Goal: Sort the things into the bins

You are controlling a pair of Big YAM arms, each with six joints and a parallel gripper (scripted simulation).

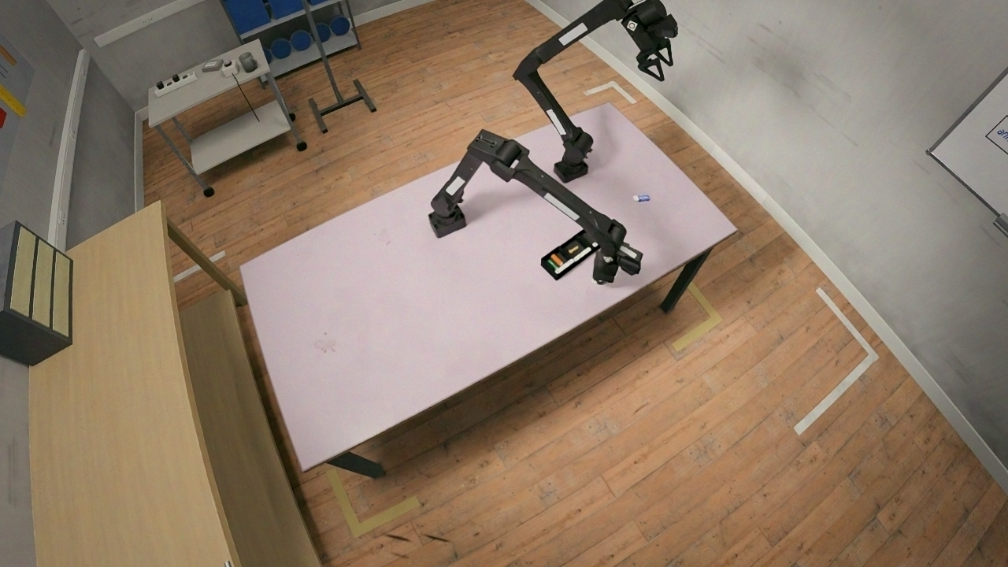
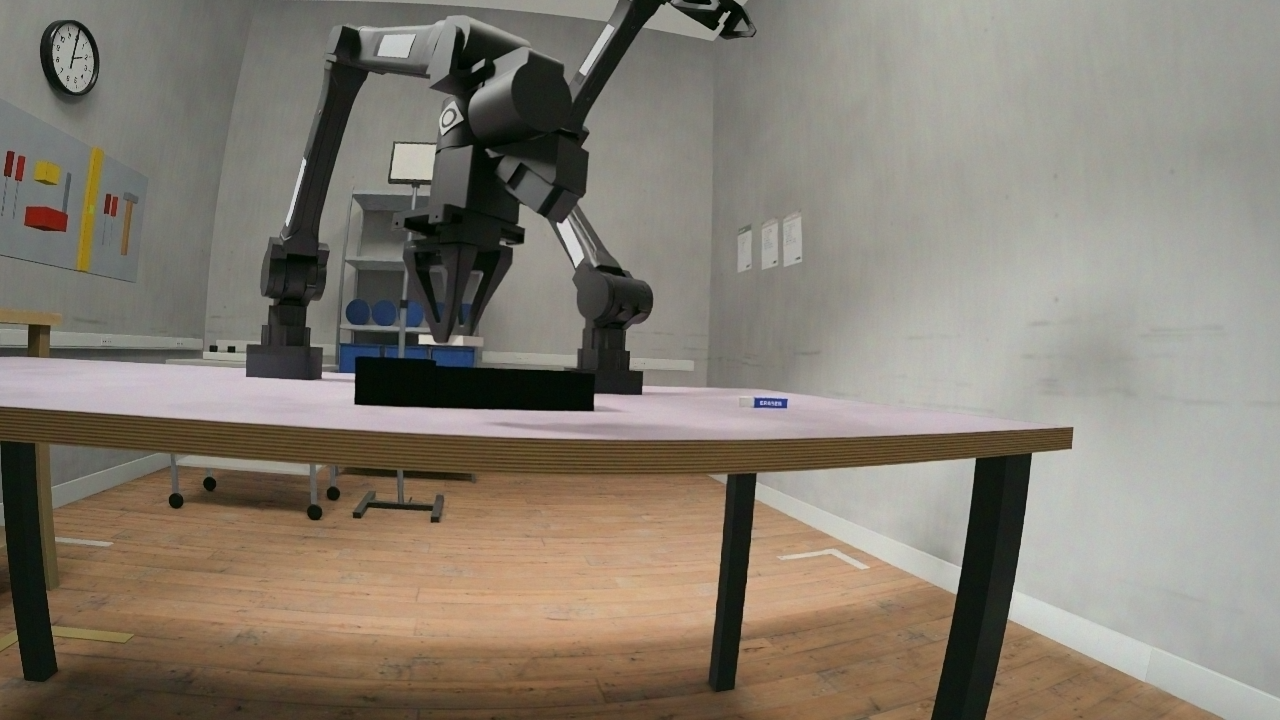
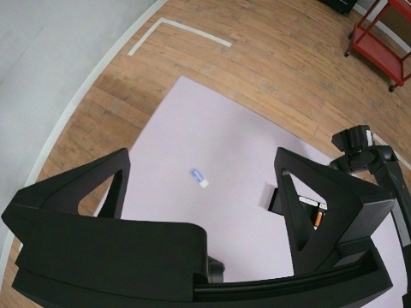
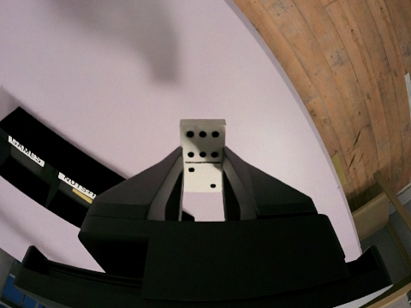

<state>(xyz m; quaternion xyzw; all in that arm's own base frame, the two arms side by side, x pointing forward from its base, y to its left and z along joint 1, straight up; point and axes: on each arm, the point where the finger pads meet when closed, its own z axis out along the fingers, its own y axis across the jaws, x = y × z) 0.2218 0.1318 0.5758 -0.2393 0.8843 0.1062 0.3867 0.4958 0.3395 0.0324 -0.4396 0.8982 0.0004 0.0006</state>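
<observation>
The brass bolt is 17 cm behind my right hand, 1 cm to the left of it and 6 cm below it. From my right hand the other things lie so: eraser: 25 cm behind, 38 cm to the left, 6 cm below; then orange battery: 16 cm behind, 6 cm to the right, 6 cm below; then white die: right at my right hand.
</observation>
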